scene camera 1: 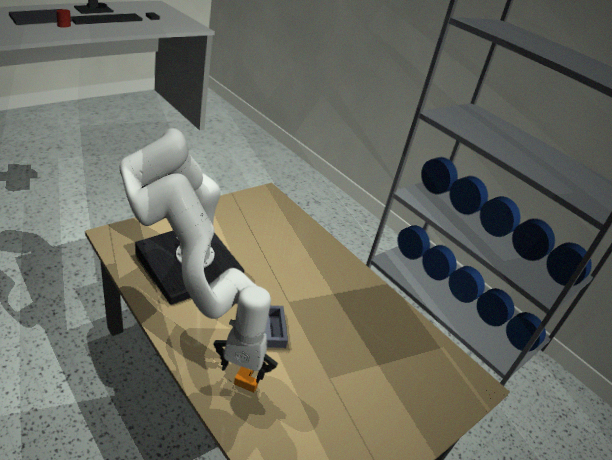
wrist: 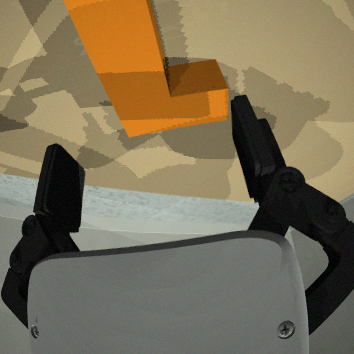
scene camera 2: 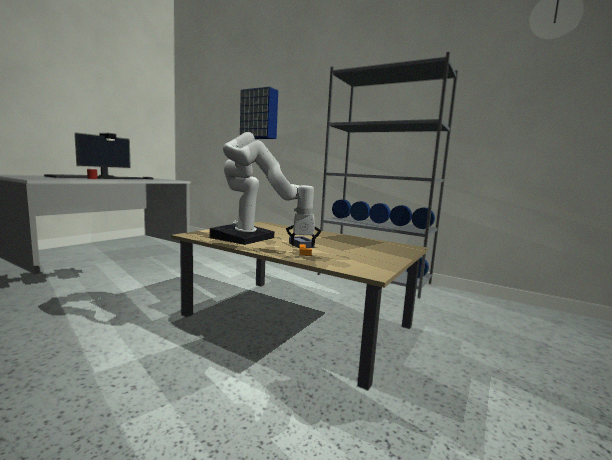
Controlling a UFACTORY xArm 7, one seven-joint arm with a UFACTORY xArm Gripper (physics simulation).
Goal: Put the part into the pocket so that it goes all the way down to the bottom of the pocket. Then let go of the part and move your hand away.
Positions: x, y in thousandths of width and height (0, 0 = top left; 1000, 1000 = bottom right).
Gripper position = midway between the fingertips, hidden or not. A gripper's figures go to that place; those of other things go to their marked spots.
Scene:
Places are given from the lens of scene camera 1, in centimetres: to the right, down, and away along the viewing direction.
gripper (scene camera 1: 395, 810): -17, 38, 128
pocket block (scene camera 1: 452, 723): -9, 31, 147

